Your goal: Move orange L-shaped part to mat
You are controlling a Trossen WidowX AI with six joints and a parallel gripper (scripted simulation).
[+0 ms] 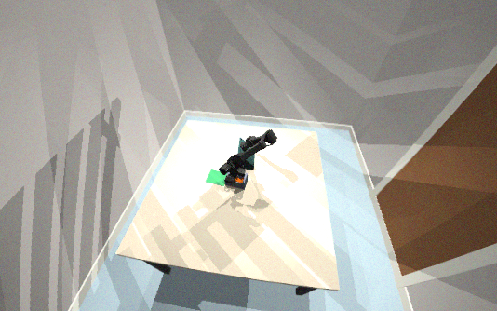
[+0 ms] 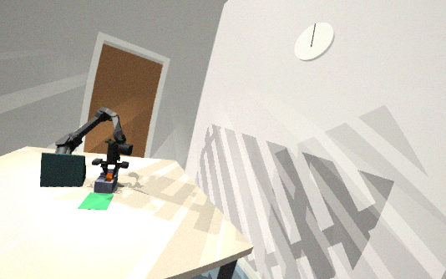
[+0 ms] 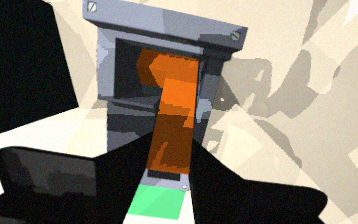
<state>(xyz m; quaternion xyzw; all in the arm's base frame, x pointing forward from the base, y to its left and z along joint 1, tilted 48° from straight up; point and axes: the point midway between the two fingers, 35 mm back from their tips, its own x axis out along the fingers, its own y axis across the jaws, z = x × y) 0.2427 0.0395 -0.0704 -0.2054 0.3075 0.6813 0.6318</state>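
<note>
My gripper tip is 3 cm past the green mat, 14 cm to the left of it and 8 cm above it. The rest, counted from my gripper tip: orange L-shaped part: 1 cm behind, 4 cm to the left, 3 cm below.
</note>
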